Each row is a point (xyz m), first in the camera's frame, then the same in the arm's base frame.
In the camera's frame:
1: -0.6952 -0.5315 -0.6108
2: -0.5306 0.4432 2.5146
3: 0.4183 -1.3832 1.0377
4: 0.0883 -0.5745 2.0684
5: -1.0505 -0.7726 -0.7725
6: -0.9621 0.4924 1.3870
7: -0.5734 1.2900 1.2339
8: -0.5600 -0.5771 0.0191
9: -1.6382 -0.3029 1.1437
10: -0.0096 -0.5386 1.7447
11: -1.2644 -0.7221 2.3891
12: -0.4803 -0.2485 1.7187
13: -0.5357 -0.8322 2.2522
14: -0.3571 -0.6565 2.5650
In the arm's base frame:
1: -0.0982 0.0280 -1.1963
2: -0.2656 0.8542 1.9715
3: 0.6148 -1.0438 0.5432
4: 0.2561 -0.2307 1.5608
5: -0.4567 -0.1492 -1.4212
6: -0.5096 1.0095 0.7983
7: 0.0115 1.7422 0.7493
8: -0.0680 -0.0602 -0.5572
9: -1.2513 0.3377 0.4144
10: 0.2147 -0.1686 1.2290
11: -1.1363 -0.1782 1.6742
12: -0.1985 0.1916 1.1523
13: -0.4197 -0.3949 1.6375
14: -0.2664 -0.2602 1.9824

